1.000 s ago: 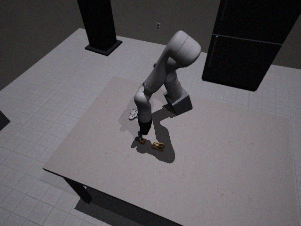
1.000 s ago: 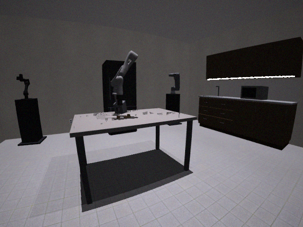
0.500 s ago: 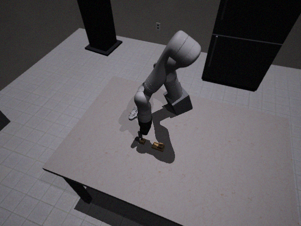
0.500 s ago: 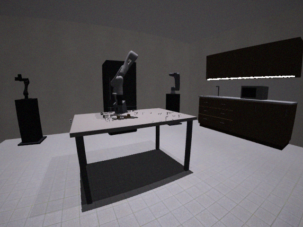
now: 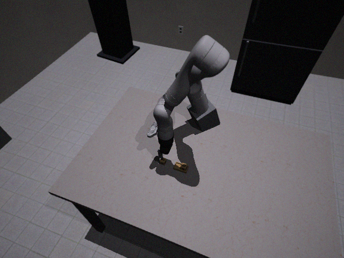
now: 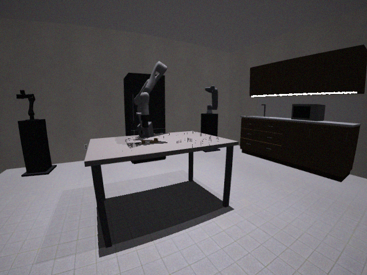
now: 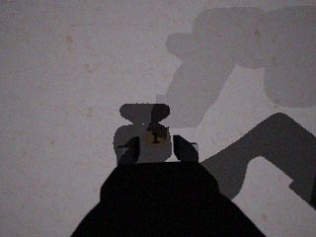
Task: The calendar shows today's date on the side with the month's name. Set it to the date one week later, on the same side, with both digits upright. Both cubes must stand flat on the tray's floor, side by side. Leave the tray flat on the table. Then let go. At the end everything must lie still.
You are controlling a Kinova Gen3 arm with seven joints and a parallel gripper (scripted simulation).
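My gripper is now 9 cm above the wooden cube. Round my hand: wooden tray 1 cm behind, 11 cm to the left, 10 cm below.
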